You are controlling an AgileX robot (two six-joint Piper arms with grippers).
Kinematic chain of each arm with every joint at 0, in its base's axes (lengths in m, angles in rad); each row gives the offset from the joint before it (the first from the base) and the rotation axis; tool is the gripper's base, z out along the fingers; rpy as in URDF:
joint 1: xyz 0 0 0.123 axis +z
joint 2: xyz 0 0 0 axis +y
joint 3: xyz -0.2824 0 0.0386 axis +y
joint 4: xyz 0.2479 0 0.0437 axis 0.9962 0 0.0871
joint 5: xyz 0 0 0 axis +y
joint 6: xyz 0.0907 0 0.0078 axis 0.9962 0 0.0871
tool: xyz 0 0 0 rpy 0 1.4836 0
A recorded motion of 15 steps. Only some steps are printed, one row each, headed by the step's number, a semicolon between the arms.
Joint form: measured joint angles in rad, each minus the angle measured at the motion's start. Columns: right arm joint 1, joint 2, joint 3, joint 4, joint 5, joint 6; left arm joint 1, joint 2, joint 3, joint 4, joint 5, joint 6.
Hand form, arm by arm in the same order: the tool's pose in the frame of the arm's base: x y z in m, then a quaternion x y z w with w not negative. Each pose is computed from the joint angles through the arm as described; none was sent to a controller.
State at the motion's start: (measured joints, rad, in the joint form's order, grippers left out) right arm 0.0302 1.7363 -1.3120 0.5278 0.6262 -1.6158; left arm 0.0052 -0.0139 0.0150 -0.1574 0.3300 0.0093
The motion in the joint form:
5: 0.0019 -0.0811 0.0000 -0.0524 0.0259 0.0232; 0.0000 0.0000 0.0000 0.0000 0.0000 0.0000
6: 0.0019 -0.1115 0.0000 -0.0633 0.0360 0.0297; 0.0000 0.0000 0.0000 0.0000 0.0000 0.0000
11: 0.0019 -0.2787 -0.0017 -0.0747 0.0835 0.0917; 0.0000 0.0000 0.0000 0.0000 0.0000 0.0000
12: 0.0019 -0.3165 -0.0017 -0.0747 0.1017 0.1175; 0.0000 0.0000 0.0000 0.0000 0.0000 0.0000
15: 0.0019 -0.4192 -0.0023 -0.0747 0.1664 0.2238; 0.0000 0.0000 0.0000 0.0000 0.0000 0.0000
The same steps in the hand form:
5: 0.3669 0.0371 0.2930 -0.57737 0.72682 -0.08311 0.36260; 0.0533 -0.0044 0.1794 -0.04130 0.78552 -0.06142 0.61439
6: 0.3608 0.0367 0.3033 -0.57824 0.72231 -0.09009 0.36850; 0.0533 -0.0044 0.1794 -0.04130 0.78552 -0.06142 0.61439
11: 0.3229 0.0364 0.3584 -0.55854 0.70851 -0.11100 0.41681; 0.0533 -0.0044 0.1794 -0.04130 0.78552 -0.06142 0.61439
12: 0.3126 0.0366 0.3694 -0.55083 0.70899 -0.10947 0.42653; 0.0533 -0.0044 0.1794 -0.04130 0.78552 -0.06142 0.61439
15: 0.2820 0.0375 0.3963 -0.52057 0.72002 -0.09188 0.44959; 0.0533 -0.0044 0.1794 -0.04130 0.78552 -0.06142 0.61439

